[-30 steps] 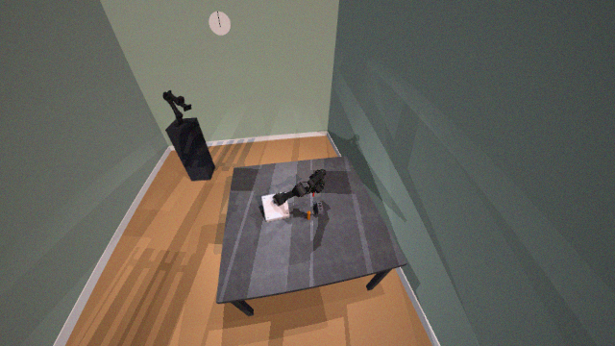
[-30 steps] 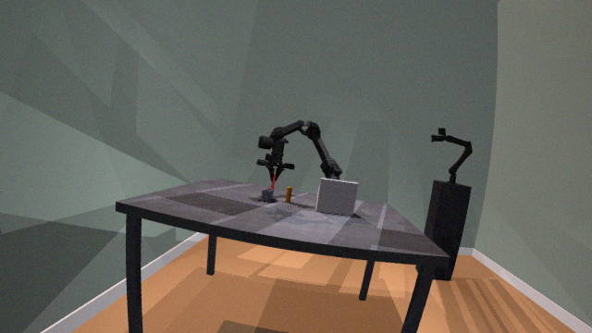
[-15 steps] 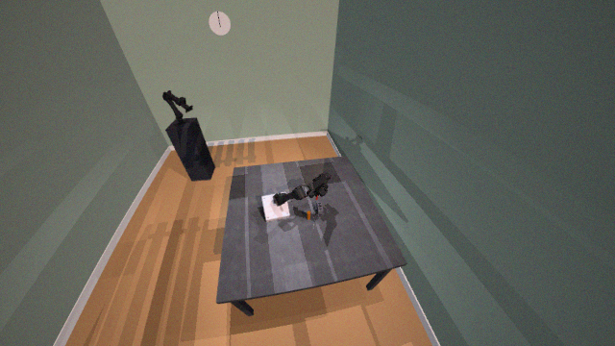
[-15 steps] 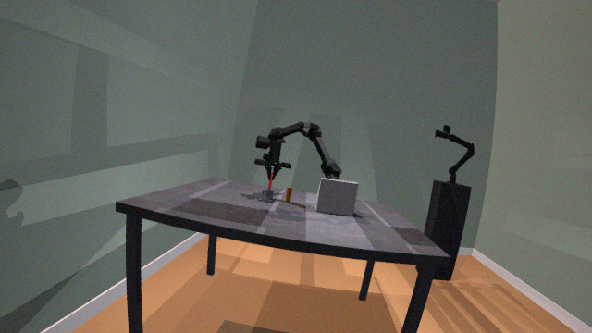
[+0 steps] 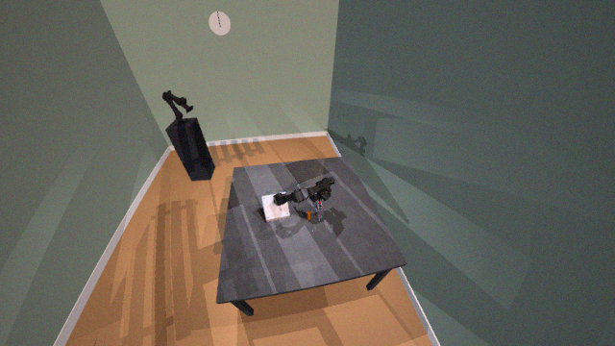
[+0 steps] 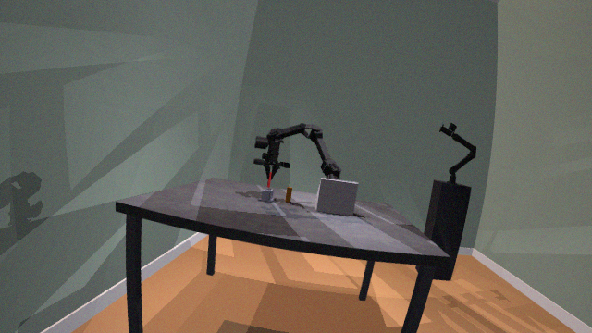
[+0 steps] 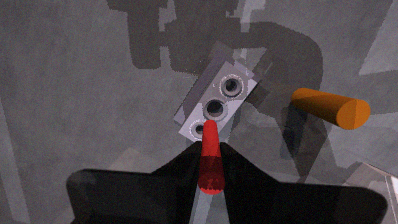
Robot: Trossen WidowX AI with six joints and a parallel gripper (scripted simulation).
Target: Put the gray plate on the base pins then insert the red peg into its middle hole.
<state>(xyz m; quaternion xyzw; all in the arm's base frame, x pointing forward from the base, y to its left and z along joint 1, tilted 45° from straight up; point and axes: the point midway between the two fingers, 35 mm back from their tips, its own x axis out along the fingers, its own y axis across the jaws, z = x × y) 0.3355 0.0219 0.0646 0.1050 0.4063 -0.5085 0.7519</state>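
Now: gripper tip 7 cm above the gray plate and 1 cm to the left of it. The rest, counted from my gripper tip: base 11 cm below, 1 cm to the right; orange peg 10 cm behind, 8 cm to the right, 8 cm below; red peg right at my gripper tip.
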